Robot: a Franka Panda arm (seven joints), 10 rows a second.
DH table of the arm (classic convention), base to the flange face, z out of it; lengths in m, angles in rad. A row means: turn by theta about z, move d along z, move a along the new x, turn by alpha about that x. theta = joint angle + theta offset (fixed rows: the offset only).
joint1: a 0  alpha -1.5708  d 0.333  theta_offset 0
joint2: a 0  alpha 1.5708  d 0  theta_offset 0
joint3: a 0.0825  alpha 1.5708  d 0.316  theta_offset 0
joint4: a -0.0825  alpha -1.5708  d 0  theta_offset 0
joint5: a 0  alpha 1.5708  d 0.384  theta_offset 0
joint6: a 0.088  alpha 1.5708  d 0  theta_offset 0
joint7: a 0  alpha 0  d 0.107  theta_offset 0
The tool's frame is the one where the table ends.
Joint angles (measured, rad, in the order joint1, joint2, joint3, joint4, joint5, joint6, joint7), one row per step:
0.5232 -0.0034 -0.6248 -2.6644 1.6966 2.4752 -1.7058
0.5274 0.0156 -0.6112 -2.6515 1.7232 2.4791 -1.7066
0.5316 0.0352 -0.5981 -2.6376 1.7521 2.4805 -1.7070
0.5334 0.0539 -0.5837 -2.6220 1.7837 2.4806 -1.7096
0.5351 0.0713 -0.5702 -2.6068 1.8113 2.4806 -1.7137
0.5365 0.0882 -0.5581 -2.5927 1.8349 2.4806 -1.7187
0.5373 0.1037 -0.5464 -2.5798 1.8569 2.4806 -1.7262
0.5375 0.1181 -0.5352 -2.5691 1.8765 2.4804 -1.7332
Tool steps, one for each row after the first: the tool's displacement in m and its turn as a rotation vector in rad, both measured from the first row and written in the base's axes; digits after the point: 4 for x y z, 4 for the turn. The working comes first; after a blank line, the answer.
Tool pose at each row, in the base's axes (x y z in m, rotation vector in rad; the steps are taken from these numbers as rounded here):
0.3934 -0.0429 0.2237 -2.4156 -0.0925 -0.7473
0.3976 -0.0379 0.2215 -2.4202 -0.0838 -0.7473
0.4021 -0.0326 0.2193 -2.4216 -0.0722 -0.7486
0.4072 -0.0274 0.2177 -2.4199 -0.0600 -0.7551
0.4122 -0.0222 0.2163 -2.4182 -0.0532 -0.7618
0.4167 -0.0175 0.2146 -2.4178 -0.0501 -0.7671
0.4206 -0.0129 0.2128 -2.4175 -0.0503 -0.7731
0.4237 -0.0087 0.2107 -2.4175 -0.0506 -0.7767

0.0042 0.0050 -0.0022 -0.0022 0.0028 -0.0070
0.0087 0.0103 -0.0044 -0.0010 0.0048 -0.0156
0.0138 0.0155 -0.0060 0.0021 0.0028 -0.0254
0.0188 0.0207 -0.0074 0.0039 -0.0006 -0.0316
0.0233 0.0254 -0.0091 0.0040 -0.0037 -0.0352
0.0272 0.0300 -0.0109 0.0030 -0.0080 -0.0367
0.0303 0.0342 -0.0130 0.0022 -0.0105 -0.0376

